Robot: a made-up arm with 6 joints. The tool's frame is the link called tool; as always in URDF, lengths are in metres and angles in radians. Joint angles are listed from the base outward.
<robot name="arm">
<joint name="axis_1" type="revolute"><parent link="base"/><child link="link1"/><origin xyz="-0.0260 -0.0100 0.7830" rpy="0.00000 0.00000 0.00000"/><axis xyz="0 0 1"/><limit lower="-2.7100" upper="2.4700"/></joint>
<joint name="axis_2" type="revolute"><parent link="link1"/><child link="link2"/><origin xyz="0.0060 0.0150 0.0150" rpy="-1.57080 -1.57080 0.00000"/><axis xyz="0 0 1"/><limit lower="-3.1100" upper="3.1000"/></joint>
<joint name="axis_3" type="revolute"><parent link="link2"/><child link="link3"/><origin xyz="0.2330 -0.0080 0.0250" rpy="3.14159 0.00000 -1.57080"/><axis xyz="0 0 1"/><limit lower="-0.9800" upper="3.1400"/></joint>
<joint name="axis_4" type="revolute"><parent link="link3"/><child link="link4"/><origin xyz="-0.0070 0.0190 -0.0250" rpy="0.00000 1.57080 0.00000"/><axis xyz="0 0 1"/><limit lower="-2.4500" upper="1.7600"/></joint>
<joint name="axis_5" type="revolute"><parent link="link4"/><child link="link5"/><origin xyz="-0.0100 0.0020 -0.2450" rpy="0.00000 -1.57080 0.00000"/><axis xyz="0 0 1"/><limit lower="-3.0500" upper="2.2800"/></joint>
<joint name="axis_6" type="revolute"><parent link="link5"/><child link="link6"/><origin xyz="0.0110 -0.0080 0.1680" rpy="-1.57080 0.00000 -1.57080"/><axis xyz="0 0 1"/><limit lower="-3.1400" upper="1.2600"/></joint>
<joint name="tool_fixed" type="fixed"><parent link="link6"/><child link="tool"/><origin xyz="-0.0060 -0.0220 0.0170" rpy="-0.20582 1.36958 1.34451"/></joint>
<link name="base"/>
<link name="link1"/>
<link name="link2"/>
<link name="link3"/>
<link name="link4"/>
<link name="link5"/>
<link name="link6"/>
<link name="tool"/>
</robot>
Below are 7 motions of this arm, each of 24 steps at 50 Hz.
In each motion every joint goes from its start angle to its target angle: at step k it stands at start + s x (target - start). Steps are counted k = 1, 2, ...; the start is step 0. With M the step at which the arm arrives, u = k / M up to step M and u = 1 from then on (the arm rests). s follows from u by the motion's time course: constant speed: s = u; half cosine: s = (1 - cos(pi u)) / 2; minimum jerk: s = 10 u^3 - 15 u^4 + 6 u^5.
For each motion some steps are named. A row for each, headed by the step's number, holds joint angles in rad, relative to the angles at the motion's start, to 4 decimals.
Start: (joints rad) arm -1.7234 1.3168 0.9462 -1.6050 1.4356 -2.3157
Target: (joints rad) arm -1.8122 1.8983 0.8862 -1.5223 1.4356 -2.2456
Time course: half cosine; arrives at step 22
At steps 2, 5, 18, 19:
2: -0.0018 0.0118 -0.0012 0.0017 0.0000 0.0014
5: -0.0108 0.0710 -0.0073 0.0101 0.0000 0.0086
18: -0.0818 0.5353 -0.0552 0.0761 0.0000 0.0645
19: -0.0848 0.5552 -0.0573 0.0790 0.0000 0.0669

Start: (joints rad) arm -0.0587 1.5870 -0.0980 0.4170 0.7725 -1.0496
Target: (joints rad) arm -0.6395 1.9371 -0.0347 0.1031 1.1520 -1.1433
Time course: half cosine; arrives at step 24
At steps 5, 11, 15, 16, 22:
5: -0.0600 0.0362 0.0065 -0.0324 0.0392 -0.0097
11: -0.2525 0.1522 0.0275 -0.1365 0.1650 -0.0407
15: -0.4015 0.2420 0.0438 -0.2170 0.2624 -0.0648
16: -0.4356 0.2626 0.0475 -0.2354 0.2846 -0.0703
22: -0.5709 0.3441 0.0622 -0.3086 0.3730 -0.0921

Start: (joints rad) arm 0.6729 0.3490 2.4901 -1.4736 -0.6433 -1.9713
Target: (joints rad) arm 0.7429 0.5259 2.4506 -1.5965 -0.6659 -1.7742
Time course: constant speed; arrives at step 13
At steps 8, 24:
8: 0.0431 0.1089 -0.0243 -0.0756 -0.0139 0.1213
24: 0.0700 0.1769 -0.0395 -0.1229 -0.0226 0.1971

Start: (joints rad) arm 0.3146 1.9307 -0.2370 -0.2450 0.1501 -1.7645
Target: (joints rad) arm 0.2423 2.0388 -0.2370 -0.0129 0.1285 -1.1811
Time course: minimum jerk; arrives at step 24
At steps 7, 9, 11, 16, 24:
7: -0.0110 0.0165 0.0000 0.0353 -0.0033 0.0888
9: -0.0199 0.0297 0.0000 0.0639 -0.0059 0.1606
11: -0.0305 0.0456 0.0000 0.0980 -0.0091 0.2463
16: -0.0571 0.0854 0.0000 0.1834 -0.0171 0.4610
24: -0.0723 0.1081 0.0000 0.2321 -0.0216 0.5834

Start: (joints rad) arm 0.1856 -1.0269 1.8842 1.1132 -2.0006 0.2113
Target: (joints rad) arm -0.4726 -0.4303 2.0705 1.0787 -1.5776 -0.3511
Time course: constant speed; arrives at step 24
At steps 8, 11, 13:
8: -0.2194 0.1989 0.0621 -0.0115 0.1410 -0.1875
11: -0.3017 0.2734 0.0854 -0.0158 0.1939 -0.2578
13: -0.3565 0.3232 0.1009 -0.0187 0.2291 -0.3046

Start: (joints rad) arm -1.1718 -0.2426 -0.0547 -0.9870 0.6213 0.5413
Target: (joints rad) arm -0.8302 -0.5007 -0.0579 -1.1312 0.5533 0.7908
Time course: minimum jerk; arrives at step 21
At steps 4, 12, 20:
4: 0.0174 -0.0131 -0.0002 -0.0073 -0.0035 0.0127
12: 0.2159 -0.1631 -0.0020 -0.0912 -0.0430 0.1577
20: 0.3413 -0.2578 -0.0032 -0.1441 -0.0679 0.2492

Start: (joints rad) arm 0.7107 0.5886 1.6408 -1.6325 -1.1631 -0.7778
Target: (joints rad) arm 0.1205 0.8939 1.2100 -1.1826 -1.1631 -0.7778
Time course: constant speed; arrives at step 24
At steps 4, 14, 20, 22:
4: -0.0984 0.0509 -0.0718 0.0750 0.0000 0.0000
14: -0.3443 0.1781 -0.2513 0.2624 0.0000 0.0000
20: -0.4918 0.2544 -0.3590 0.3749 0.0000 0.0000
22: -0.5410 0.2799 -0.3949 0.4124 0.0000 0.0000

